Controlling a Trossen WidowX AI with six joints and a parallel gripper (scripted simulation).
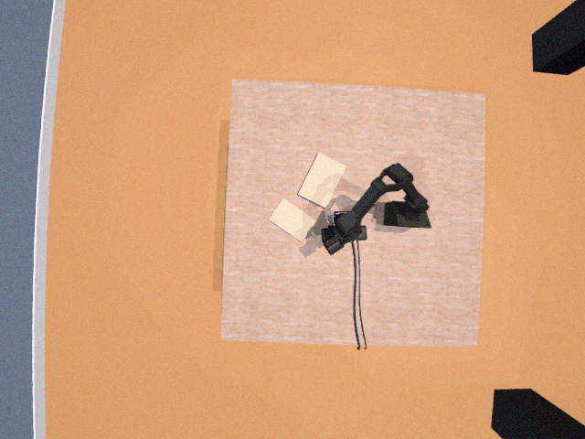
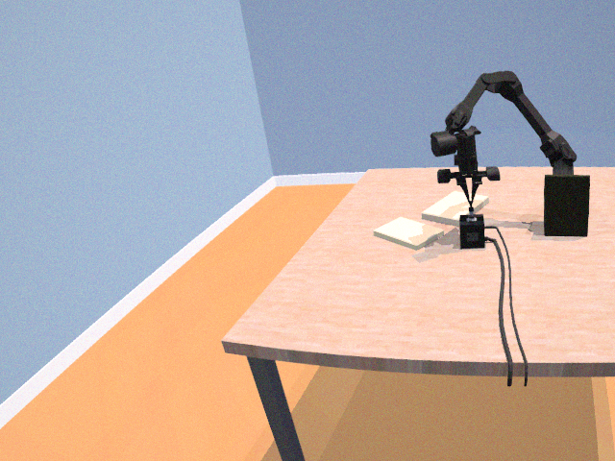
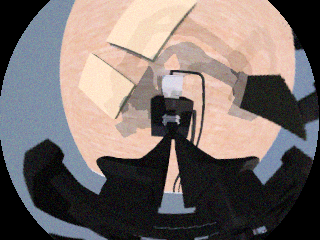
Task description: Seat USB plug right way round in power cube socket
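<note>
Right now the USB plug is 2 cm below my gripper tip.
</note>
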